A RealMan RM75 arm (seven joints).
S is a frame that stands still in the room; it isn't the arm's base.
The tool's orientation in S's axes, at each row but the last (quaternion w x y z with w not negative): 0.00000, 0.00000, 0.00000, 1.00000; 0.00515, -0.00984, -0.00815, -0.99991; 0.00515, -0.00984, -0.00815, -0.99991; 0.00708, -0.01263, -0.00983, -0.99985; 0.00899, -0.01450, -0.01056, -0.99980; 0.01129, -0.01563, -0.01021, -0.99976; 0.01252, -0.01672, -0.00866, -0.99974; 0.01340, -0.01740, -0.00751, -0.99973; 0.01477, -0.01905, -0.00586, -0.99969
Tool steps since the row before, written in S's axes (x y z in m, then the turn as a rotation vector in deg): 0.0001, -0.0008, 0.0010, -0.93, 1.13, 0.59; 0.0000, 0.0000, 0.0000, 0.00, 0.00, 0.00; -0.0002, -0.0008, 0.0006, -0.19, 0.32, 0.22; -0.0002, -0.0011, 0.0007, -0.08, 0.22, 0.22; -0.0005, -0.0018, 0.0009, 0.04, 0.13, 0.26; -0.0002, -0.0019, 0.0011, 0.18, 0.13, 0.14; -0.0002, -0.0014, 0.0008, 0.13, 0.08, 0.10; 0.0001, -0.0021, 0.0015, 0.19, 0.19, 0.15; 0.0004, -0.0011, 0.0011, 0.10, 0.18, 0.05
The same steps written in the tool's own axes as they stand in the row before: -0.0001, 0.0008, 0.0010, 0.93, -1.13, 0.59; 0.0000, 0.0000, 0.0000, 0.00, 0.00, 0.00; 0.0002, 0.0008, 0.0006, 0.19, -0.32, 0.22; 0.0002, 0.0011, 0.0007, 0.08, -0.22, 0.22; 0.0006, 0.0018, 0.0008, -0.03, -0.12, 0.26; 0.0003, 0.0019, 0.0011, -0.18, -0.12, 0.15; 0.0003, 0.0014, 0.0008, -0.13, -0.07, 0.11; 0.0000, 0.0021, 0.0015, -0.19, -0.18, 0.16; -0.0003, 0.0011, 0.0011, -0.10, -0.18, 0.06
